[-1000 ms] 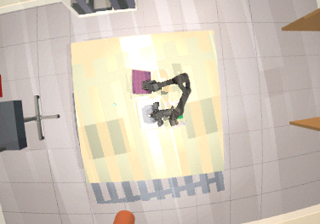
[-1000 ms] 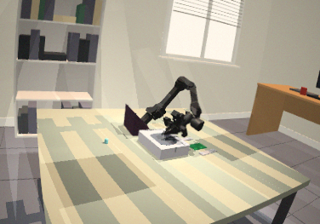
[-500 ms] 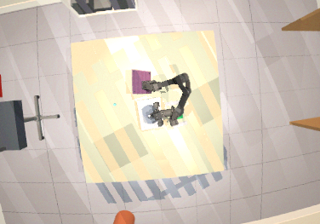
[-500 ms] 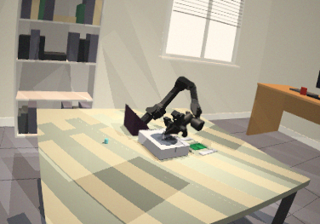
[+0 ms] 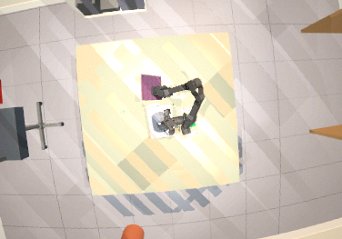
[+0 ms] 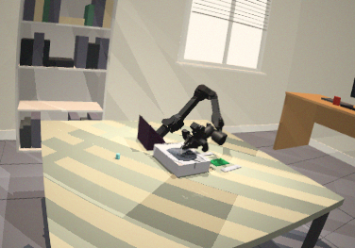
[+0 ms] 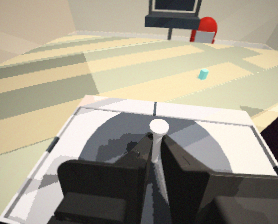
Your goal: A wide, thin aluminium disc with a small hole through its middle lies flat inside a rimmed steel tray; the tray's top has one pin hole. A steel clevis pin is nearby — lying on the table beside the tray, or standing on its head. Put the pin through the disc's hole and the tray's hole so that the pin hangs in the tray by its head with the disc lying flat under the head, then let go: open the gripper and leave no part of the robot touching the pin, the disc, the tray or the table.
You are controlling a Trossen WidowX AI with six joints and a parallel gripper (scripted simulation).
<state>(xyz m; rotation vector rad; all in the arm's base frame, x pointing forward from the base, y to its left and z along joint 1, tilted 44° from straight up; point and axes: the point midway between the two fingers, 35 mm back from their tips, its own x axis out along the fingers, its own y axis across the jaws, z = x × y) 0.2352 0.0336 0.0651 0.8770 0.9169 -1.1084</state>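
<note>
My gripper tip is now 10 mm above the steel clevis pin. From my gripper tip the other things lie so: green flat square: 10 mm ahead, 230 mm to the left, 90 mm below; rimmed tray: 10 mm behind, 10 mm to the left, 40 mm below; grey aluminium disc: 10 mm to the left, 30 mm below.
</note>
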